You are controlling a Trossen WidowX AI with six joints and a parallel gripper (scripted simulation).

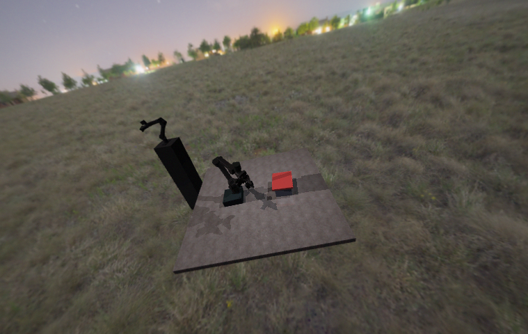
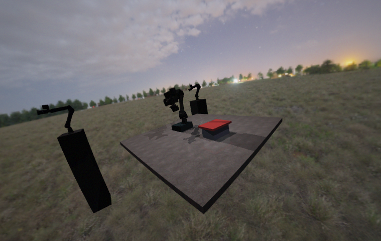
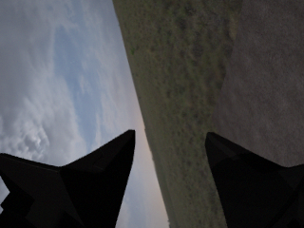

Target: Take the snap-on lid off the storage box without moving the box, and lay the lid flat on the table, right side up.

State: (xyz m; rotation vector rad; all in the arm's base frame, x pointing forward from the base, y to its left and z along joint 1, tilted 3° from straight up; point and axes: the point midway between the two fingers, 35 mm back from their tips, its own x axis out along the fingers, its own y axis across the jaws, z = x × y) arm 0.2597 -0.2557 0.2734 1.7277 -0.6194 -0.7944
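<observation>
My gripper tip is 19 cm short of the red lid, 32 cm to the right of it and 24 cm above it. Round my gripper tip: grey storage box (19 cm ahead, 32 cm to the left, 29 cm below).
</observation>
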